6 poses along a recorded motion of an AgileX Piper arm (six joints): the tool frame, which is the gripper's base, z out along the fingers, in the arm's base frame.
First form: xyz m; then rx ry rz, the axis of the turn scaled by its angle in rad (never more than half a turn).
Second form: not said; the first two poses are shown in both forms.
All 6 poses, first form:
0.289 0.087 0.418 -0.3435 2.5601 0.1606
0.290 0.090 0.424 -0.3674 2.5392 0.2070
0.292 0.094 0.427 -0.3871 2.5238 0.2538
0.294 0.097 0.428 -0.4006 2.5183 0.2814
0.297 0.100 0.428 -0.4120 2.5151 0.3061
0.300 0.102 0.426 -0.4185 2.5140 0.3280
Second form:
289 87 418 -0.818 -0.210 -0.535 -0.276 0.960 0.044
290 90 424 -0.806 -0.216 -0.552 -0.303 0.951 0.069
292 94 427 -0.797 -0.219 -0.563 -0.327 0.940 0.097
294 97 428 -0.794 -0.222 -0.566 -0.342 0.933 0.113
297 100 428 -0.792 -0.224 -0.568 -0.354 0.926 0.128
300 102 426 -0.792 -0.224 -0.568 -0.362 0.921 0.142

